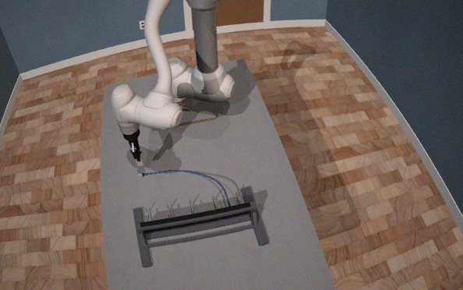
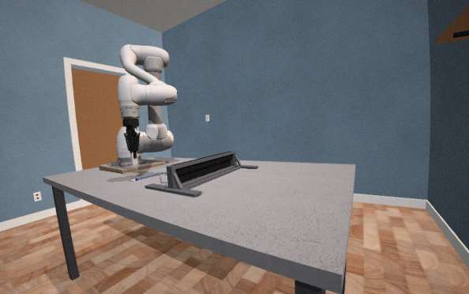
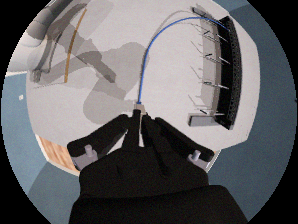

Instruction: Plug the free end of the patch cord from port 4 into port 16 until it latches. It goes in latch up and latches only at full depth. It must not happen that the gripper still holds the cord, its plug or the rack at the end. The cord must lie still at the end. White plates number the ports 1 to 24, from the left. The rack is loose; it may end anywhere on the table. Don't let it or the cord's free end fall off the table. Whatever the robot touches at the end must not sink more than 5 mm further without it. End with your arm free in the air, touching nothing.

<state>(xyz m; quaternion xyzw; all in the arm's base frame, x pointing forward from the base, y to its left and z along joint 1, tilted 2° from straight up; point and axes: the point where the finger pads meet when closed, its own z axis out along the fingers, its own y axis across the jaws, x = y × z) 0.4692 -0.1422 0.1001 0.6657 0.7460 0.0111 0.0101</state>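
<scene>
Now: hand 2 cm to the left of the plug and 11 cm above it.
</scene>
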